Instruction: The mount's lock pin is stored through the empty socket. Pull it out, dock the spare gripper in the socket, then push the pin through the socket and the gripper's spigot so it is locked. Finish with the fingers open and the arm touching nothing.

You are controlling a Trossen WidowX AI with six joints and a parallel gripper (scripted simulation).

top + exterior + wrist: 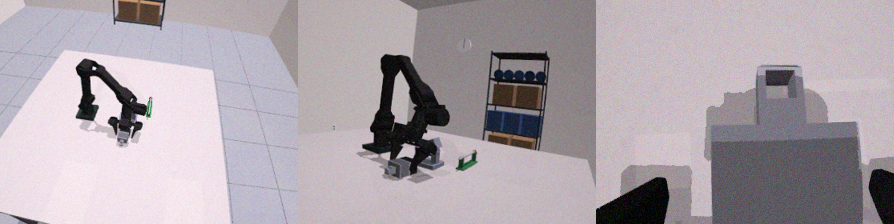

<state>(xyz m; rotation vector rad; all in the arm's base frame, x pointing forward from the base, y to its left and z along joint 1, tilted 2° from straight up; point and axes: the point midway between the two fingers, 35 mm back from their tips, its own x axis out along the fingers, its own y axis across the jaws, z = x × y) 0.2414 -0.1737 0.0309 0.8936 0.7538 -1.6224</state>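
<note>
My gripper tip is now 10 mm above the spare gripper. Also, from my gripper tip: grey mount: 150 mm to the left, 30 mm ahead, 20 mm above; then green cradle: 240 mm to the left, 150 mm ahead, 10 mm below.
</note>
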